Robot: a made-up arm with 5 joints. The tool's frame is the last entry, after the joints. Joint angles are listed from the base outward. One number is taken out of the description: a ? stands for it. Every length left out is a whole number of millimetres.
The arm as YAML. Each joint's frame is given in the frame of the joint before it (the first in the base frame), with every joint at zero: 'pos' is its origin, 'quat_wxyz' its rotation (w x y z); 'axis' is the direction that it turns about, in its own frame. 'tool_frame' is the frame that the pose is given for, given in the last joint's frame.
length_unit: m
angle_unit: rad
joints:
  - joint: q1
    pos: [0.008, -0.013, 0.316]
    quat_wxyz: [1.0, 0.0, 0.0, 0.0]
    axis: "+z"
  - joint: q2
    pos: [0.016, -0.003, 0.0]
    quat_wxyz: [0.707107, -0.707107, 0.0, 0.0]
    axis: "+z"
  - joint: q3
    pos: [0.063, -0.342, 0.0]
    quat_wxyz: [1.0, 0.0, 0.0, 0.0]
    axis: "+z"
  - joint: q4
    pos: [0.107, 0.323, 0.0]
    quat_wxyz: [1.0, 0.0, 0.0, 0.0]
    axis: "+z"
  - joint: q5
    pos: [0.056, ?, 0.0]
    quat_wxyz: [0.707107, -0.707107, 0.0, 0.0]
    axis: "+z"
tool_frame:
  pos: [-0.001, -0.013, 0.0]
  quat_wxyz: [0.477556, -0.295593, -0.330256, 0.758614]
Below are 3 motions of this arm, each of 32 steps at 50 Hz.
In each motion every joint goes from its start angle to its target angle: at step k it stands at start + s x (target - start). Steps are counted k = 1, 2, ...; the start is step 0. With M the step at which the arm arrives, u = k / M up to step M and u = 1 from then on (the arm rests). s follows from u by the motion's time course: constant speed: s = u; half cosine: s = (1 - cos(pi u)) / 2; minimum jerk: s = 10 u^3 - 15 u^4 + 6 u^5.
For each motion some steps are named. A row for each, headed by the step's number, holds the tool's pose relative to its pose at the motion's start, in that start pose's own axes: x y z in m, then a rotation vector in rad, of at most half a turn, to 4 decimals.
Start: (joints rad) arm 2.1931 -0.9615 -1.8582 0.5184 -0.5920
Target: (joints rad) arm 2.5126 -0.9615 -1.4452 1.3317 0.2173
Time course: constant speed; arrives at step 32
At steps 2, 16, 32:
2: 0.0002 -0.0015 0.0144 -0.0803 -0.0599 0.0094
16: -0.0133 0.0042 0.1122 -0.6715 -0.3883 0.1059
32: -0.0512 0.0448 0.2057 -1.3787 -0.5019 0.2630

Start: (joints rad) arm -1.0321 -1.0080 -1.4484 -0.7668 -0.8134
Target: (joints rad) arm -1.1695 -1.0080 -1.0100 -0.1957 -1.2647
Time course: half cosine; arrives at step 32
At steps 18, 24, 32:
18: -0.0451 0.0968 0.0592 -0.4707 0.1336 -0.4954
24: -0.0557 0.1477 0.0759 -0.6598 0.1581 -0.7222
32: -0.0592 0.1784 0.0824 -0.7649 0.1606 -0.8540

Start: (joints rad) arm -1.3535 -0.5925 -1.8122 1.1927 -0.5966
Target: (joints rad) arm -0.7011 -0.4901 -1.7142 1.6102 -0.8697
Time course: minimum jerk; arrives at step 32
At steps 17, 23, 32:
17: -0.0584 -0.0321 0.0349 -0.1903 0.0415 -0.5403
23: -0.1002 -0.0346 0.0480 -0.2647 0.0993 -0.8486
32: -0.1204 -0.0317 0.0527 -0.2924 0.1342 -0.9924

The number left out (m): 0.058
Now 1 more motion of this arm.
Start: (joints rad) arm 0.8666 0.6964 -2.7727 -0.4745 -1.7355
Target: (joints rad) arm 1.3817 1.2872 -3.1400 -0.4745 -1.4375
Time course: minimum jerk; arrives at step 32
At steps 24, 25, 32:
24: -0.2159 -0.0145 -0.3005 0.1271 -0.6857 0.1655
25: -0.2197 -0.0136 -0.3132 0.1317 -0.7087 0.1693
32: -0.2279 -0.0110 -0.3444 0.1428 -0.7646 0.1778

